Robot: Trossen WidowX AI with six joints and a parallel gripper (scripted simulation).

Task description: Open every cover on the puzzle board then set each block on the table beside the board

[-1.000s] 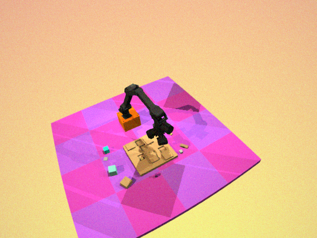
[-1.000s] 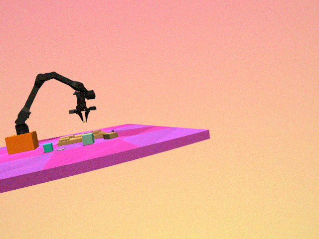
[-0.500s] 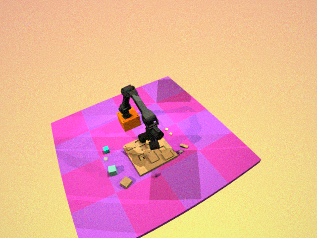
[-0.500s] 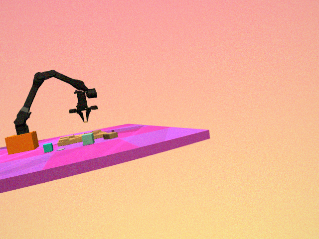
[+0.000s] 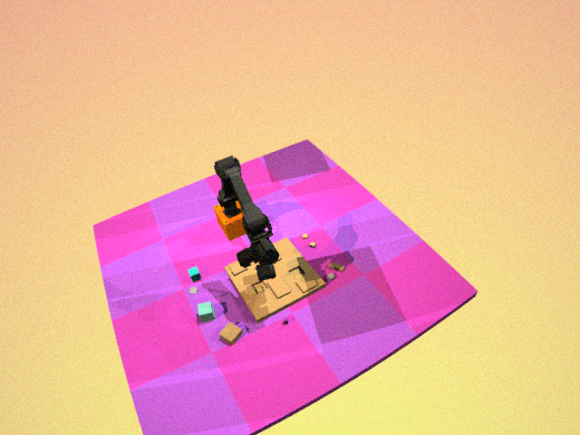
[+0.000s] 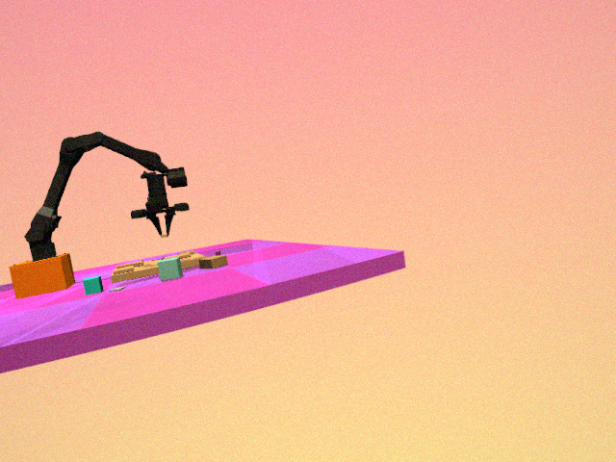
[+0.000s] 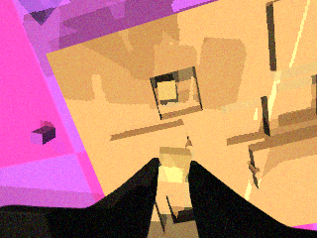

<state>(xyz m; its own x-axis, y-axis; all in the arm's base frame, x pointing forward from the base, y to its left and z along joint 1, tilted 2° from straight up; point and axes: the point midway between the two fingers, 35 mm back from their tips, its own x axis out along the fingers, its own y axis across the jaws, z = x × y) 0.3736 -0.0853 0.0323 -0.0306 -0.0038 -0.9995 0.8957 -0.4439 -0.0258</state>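
Now: the teal cube 25 cm behind my gripper tip, 20 cm to the right of it and 9 cm below it. Round my gripper tip: tiny dark piece: 16 cm ahead, 5 cm to the right, 10 cm below; then brown block: 8 cm ahead, 23 cm to the right, 10 cm below.
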